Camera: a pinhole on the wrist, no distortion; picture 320 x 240 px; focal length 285.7 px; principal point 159.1 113.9 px. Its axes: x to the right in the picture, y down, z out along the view. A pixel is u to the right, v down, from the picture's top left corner.
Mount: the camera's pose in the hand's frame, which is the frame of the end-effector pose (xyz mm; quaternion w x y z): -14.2 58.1 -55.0 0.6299 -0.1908 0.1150 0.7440
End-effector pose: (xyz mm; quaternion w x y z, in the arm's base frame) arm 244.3 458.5 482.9 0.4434 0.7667 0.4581 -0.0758
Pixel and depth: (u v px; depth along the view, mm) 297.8 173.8 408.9
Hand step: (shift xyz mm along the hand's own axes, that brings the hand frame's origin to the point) -181.7 388.3 222.2
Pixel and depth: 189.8 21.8 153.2
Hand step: 10.8 144.7 79.4
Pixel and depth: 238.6 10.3 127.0
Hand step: 8.6 150.2 47.4
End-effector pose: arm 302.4 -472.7 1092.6 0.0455 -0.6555 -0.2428 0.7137
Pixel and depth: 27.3 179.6 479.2
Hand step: -159.4 38.0 463.8
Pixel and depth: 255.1 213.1 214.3
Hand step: -126.6 197.2 102.0
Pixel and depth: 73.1 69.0 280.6
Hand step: 1.3 106.0 237.0
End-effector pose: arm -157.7 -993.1 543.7 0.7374 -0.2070 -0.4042 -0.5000
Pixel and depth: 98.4 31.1 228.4
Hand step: 25.5 120.6 176.1
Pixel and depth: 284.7 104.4 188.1
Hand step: -45.3 210.5 79.4
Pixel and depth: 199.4 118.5 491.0
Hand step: -99.5 320.6 357.0
